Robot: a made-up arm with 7 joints.
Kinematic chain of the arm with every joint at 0, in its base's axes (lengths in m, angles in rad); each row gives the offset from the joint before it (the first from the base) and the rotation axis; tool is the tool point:
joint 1: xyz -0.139 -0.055 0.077 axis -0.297 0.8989 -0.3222
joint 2: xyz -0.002 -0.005 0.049 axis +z
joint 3: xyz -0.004 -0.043 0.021 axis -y
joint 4: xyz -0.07 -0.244 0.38 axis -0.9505 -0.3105 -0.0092
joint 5: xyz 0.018 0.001 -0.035 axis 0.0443 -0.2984 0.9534
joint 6: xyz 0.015 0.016 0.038 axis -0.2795 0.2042 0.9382
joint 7: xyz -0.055 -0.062 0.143 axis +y
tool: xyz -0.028 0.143 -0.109
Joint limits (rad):
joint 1: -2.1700..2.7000
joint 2: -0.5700..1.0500
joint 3: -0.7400..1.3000
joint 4: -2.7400..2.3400
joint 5: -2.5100..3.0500
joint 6: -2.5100..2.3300
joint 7: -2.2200..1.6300
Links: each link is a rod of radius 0.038 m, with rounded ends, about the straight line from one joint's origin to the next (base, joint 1, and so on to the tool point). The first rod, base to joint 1, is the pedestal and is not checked.
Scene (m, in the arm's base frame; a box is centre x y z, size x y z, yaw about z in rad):
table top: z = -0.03
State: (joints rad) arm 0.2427 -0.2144 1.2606 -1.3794 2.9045 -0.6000 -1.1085
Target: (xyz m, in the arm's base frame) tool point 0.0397 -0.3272 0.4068
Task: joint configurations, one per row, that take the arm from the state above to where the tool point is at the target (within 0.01 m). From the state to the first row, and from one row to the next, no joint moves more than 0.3 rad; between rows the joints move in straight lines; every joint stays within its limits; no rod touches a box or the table.
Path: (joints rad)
1: 0.4501 -0.0423 1.0125 -1.4086 2.9409 -0.5290 -0.9966
2: 0.6576 0.1299 0.7645 -1.4378 2.9772 -0.4580 -0.8846
3: 0.8650 0.3020 0.5164 -1.4671 3.0136 -0.3871 -0.7727
4: 1.0725 0.4741 0.2683 -1.4963 3.0500 -0.3161 -0.6607

